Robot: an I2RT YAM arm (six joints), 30 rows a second.
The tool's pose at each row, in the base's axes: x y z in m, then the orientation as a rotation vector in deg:
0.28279 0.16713 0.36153 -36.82 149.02 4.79
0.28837 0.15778 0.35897 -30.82 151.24 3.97
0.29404 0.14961 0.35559 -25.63 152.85 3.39
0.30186 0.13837 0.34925 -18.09 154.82 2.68
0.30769 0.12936 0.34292 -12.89 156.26 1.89
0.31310 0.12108 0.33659 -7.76 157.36 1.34
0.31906 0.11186 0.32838 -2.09 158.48 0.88
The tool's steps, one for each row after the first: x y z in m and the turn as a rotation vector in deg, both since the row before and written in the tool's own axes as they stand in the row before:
0.00075 -0.01073 0.00308 1.44 1.04 4.36
-0.00027 -0.00958 0.00429 1.15 0.76 3.73
-0.00061 -0.01296 0.00770 1.57 1.00 5.35
-0.00066 -0.01001 0.00740 1.25 0.98 3.63
-0.00114 -0.00899 0.00747 1.08 0.79 3.57
-0.00150 -0.00974 0.00953 1.07 0.95 3.93

